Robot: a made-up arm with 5 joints. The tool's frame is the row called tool.
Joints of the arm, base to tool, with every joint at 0 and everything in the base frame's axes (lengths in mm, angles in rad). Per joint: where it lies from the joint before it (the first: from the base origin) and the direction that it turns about. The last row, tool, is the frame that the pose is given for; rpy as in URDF.
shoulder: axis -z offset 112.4 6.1 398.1
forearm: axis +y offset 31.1 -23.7 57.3
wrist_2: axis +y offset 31.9 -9.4 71
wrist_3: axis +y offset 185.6 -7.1 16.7
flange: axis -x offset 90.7 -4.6 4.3
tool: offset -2.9 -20.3 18 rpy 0.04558 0.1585 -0.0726
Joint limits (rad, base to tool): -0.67..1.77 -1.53..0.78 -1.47..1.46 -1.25..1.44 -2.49..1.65
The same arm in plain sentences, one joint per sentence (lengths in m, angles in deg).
The arm has five revolute joints in a row. What follows holds with every joint at zero, and every direction is one of the base frame's. Joint 1 sits 0.1124 m along +x and 0.0061 m along +y and 0.3981 m along +z from the base frame's origin and turns about -z, from -38.39 to 101.41 deg. Joint 2 sits 0.0311 m along +x and 0.0237 m along -y and 0.0573 m along +z from joint 1 and turns about +y, from -87.66 to 44.69 deg. Joint 3 sits 0.0319 m along +x and 0.0094 m along -y and 0.071 m along +z from joint 2 and turns about +y, from -84.22 to 83.65 deg. Joint 4 sits 0.1856 m along +x and 0.0071 m along -y and 0.0167 m along +z from joint 3 and turns about +y, from -71.62 to 82.51 deg. Joint 5 sits 0.0907 m along +x and 0.0046 m along -y and 0.0043 m along +z from joint 4 and turns about -x, from -142.67 to 94.54 deg. The tool frame, which is the frame that the pose is given for, sits 0.0029 m along -x and 0.0203 m along -y and 0.018 m along +z from joint 5; its axes are the base frame's turned by roll 2.61, pitch 9.08 and yaw -4.16 deg (as in URDF: about the fixed x, then y, then z).
